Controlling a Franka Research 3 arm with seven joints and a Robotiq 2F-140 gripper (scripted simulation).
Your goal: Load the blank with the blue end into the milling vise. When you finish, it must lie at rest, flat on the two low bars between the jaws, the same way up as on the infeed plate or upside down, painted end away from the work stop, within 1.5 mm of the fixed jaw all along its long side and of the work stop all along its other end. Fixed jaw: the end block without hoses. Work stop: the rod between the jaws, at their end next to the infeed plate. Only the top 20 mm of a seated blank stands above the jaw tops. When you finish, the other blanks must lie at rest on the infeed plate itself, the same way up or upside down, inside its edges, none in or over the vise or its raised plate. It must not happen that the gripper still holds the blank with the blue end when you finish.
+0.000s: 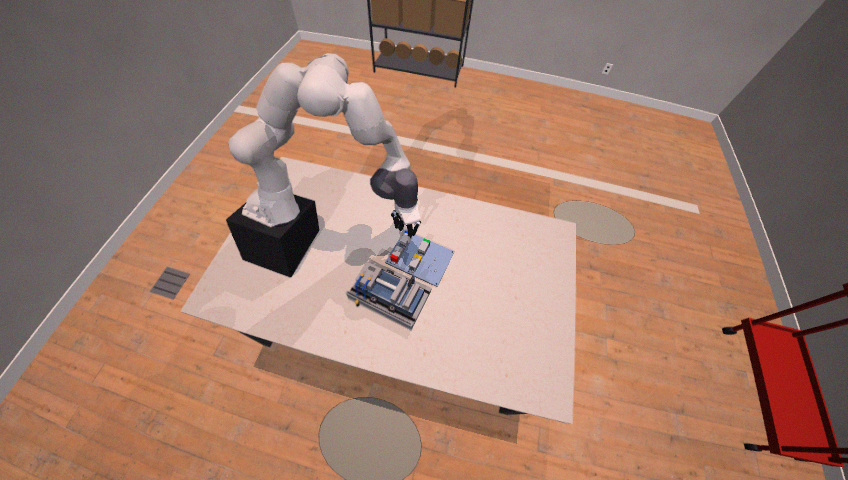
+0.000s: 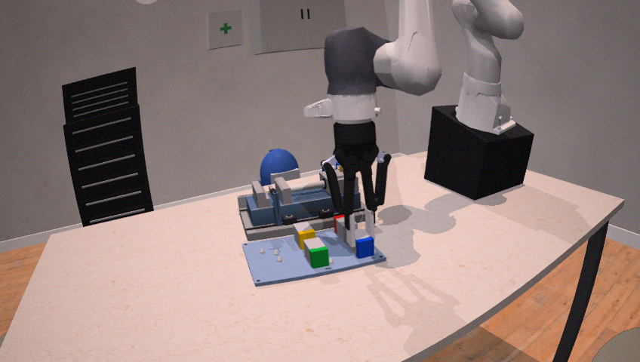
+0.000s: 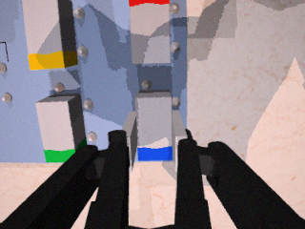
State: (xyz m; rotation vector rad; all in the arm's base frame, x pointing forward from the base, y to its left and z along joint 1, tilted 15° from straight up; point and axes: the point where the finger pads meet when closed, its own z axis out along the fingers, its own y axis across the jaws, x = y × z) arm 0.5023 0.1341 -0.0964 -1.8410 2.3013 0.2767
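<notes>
My hand is 30 mm above the blue-ended blank. From my hand the other things lie so: green-ended blank (90 mm ahead, 20 mm to the right, 30 mm below); then red-ended blank (20 mm behind, 90 mm to the right, 30 mm below); then yellow-ended blank (70 mm ahead, 110 mm to the right, 30 mm below).
</notes>
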